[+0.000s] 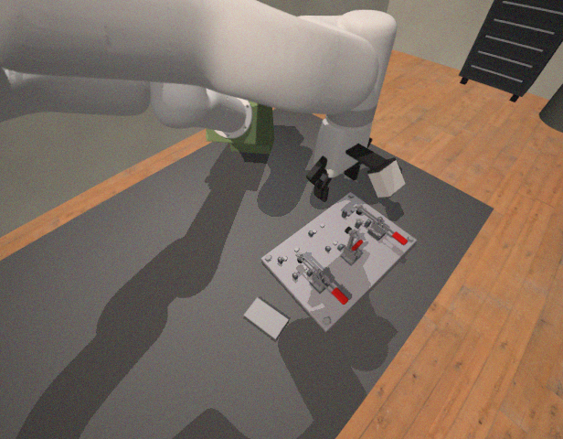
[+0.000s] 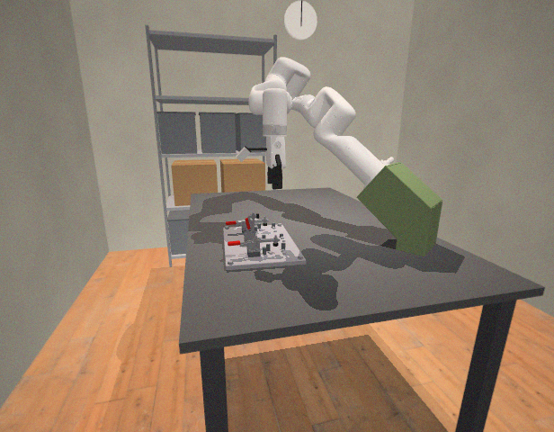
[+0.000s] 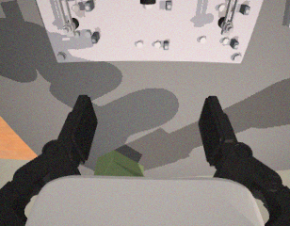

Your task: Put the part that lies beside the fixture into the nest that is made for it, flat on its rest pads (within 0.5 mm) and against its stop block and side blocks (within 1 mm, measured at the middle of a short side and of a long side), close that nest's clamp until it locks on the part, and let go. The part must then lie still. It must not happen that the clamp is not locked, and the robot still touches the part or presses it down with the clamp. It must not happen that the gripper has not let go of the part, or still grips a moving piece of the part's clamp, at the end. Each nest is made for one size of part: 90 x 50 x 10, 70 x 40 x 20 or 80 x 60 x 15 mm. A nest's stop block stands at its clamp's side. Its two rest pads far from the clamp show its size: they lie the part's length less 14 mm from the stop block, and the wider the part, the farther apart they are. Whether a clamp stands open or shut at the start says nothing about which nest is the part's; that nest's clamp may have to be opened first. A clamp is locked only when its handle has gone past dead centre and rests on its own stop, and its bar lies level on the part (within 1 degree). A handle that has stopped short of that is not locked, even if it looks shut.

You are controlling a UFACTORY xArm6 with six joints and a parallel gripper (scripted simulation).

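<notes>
The part is 20 mm behind my hand, 260 mm to the right of it and 210 mm below it. Round my hand: fixture plate (50 mm ahead, 20 mm to the right, 210 mm below).
</notes>
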